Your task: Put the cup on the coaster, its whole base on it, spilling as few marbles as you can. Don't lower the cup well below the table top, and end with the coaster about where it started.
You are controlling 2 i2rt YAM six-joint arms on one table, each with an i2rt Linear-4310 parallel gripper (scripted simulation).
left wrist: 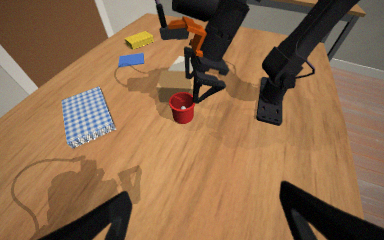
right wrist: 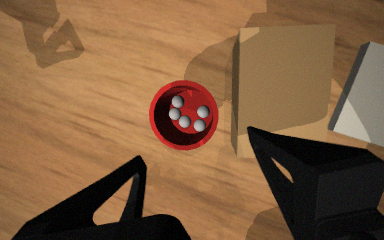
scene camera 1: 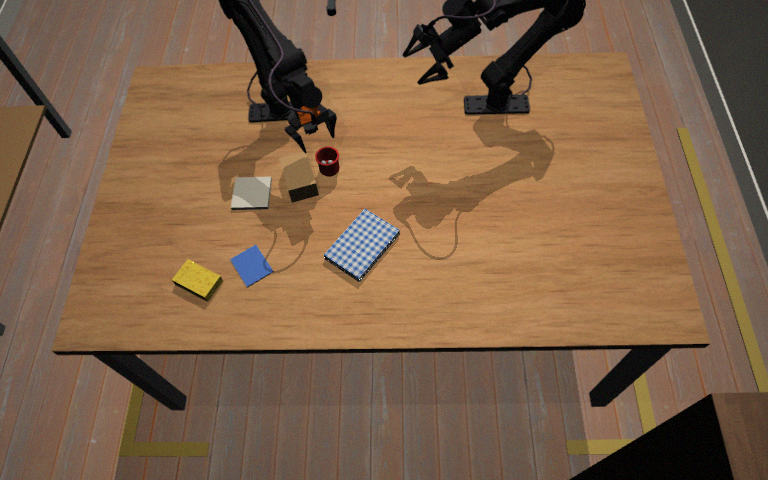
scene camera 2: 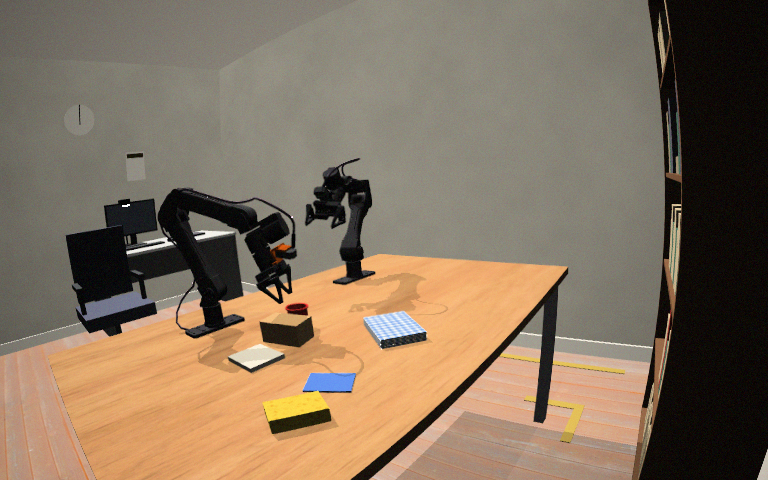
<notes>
In view: the left gripper (scene camera 1: 410, 69), the right gripper (scene camera 2: 286, 298), a brown box (scene camera 2: 293, 330), a flat blue square (scene camera 1: 251, 265), a yellow sponge (scene camera 2: 286, 414), a coaster (scene camera 1: 250, 193) and a blue-checked book (scene camera 1: 361, 245).
The brown box also shows in the left wrist view (left wrist: 170, 82), in the right wrist view (right wrist: 281, 76) and in scene camera 1 (scene camera 1: 300, 181). The flat blue square is seen too in scene camera 2 (scene camera 2: 323, 382). The yellow sponge also shows in scene camera 1 (scene camera 1: 203, 283). The right wrist view does not show the flat blue square: it is out of frame. The right wrist view misses the yellow sponge: it is out of frame.
</notes>
